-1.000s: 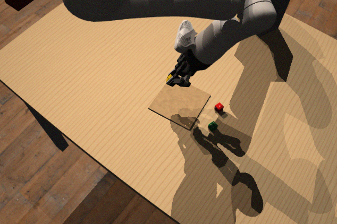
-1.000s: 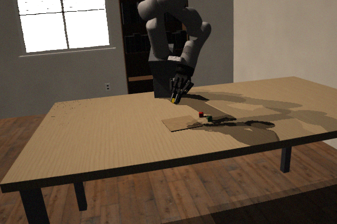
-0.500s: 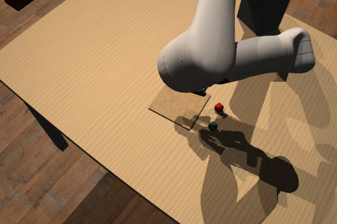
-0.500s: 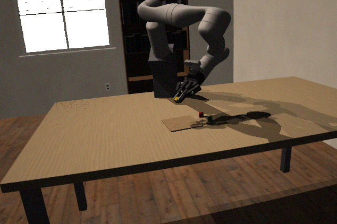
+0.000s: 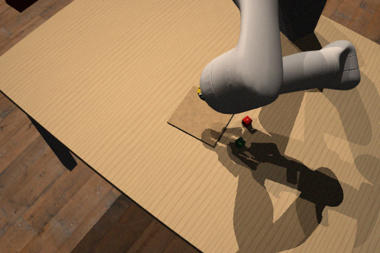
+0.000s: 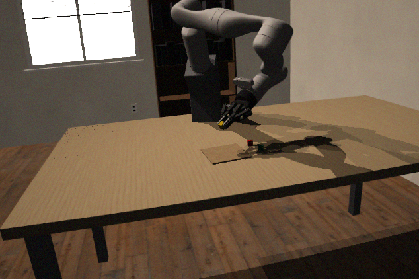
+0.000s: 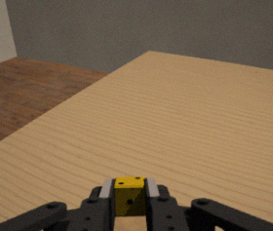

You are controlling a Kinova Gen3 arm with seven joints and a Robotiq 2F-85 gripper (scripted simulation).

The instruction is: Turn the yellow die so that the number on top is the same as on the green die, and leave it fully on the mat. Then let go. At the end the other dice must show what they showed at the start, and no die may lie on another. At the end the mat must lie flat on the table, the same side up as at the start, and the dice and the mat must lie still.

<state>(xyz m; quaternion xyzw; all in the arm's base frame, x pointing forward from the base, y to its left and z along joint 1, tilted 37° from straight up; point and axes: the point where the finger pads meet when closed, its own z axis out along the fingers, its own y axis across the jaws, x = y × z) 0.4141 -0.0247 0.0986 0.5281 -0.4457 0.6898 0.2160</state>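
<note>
The brown mat lies 11 cm below my hand. Round my hand: yellow die: 1 cm to the right, 1 cm below; then red die: 11 cm to the left, 10 cm below, 3 cm behind; then green die: 12 cm to the left, 10 cm below, 4 cm ahead.
</note>
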